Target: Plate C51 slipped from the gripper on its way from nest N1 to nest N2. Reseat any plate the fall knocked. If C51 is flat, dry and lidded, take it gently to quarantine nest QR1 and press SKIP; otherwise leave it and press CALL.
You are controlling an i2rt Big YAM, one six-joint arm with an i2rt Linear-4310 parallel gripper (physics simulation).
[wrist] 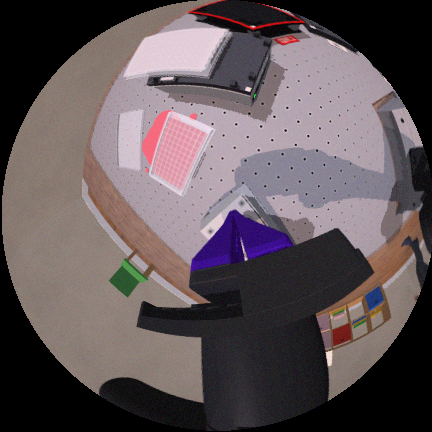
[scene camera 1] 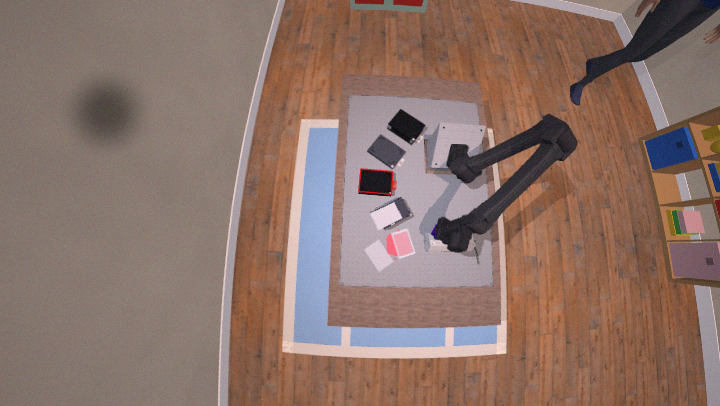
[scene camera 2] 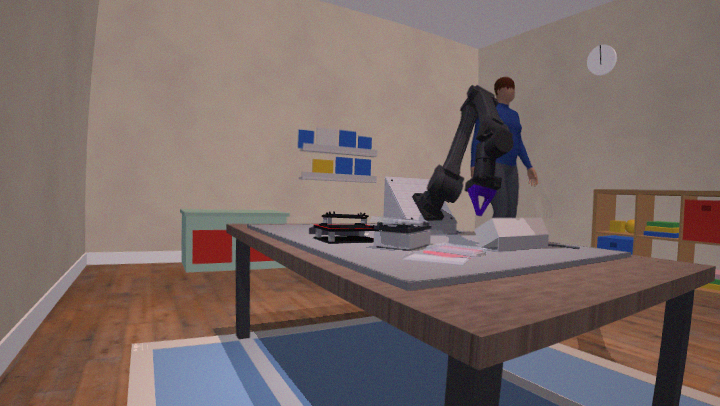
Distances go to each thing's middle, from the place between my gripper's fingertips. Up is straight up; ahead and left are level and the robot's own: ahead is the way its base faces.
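I find the pink well plate [wrist: 182, 141] 80 mm below my hand, 120 mm ahead of it and 40 mm to the left of it. There is a white lid [wrist: 129, 127] too, and from my hand that lid is 230 mm ahead, 100 mm to the left and 80 mm below.
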